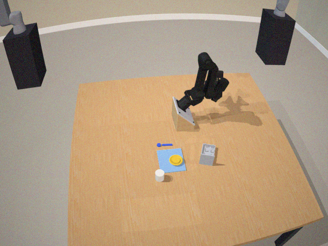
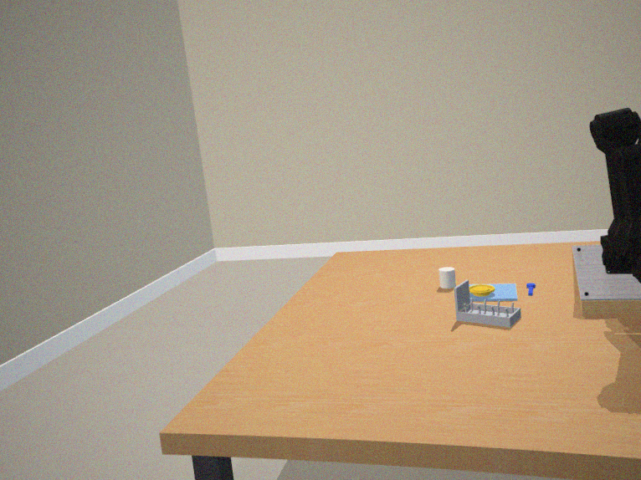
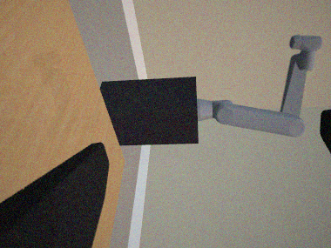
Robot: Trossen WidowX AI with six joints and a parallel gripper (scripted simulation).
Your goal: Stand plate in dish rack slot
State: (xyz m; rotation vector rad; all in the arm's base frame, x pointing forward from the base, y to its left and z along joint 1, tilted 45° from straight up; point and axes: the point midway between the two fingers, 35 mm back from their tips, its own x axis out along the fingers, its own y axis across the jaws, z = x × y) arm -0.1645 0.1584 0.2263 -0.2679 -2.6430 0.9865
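Right now my gripper tip is 510 mm short of the yellow plate, 360 mm to the left of it and 130 mm above it. The rest, counted from my gripper tip: light blue mat 500 mm ahead, 380 mm to the right, 150 mm below; grey dish rack 490 mm ahead, 190 mm to the right, 120 mm below; blue spoon 390 mm ahead, 410 mm to the right, 140 mm below.
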